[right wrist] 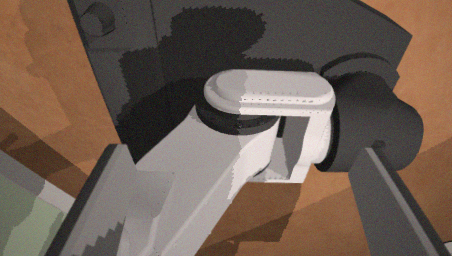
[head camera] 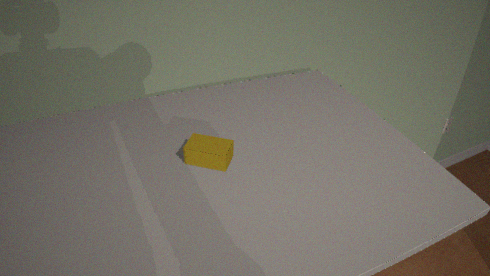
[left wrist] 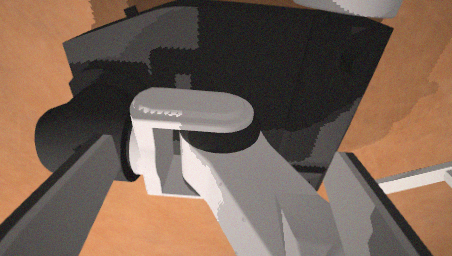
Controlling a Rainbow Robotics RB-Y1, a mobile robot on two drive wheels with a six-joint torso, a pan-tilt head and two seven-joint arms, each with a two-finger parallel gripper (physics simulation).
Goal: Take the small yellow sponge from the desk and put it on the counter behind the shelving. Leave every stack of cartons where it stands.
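Observation:
The small yellow sponge lies on the pale desk, a little left of the middle in the head view. My left gripper is open, its two fingers wide apart at the sides of the left wrist view, with no object between them. My right gripper is open and empty in the same way. Neither gripper shows in the head view, and the sponge does not show in either wrist view. The counter, the shelving and the cartons do not show in these views.
A green wall stands along the desk's far side. Brown floor shows beyond the desk's right edge. My dark base shows over the floor in both wrist views. A white bar lies at the right of the left wrist view.

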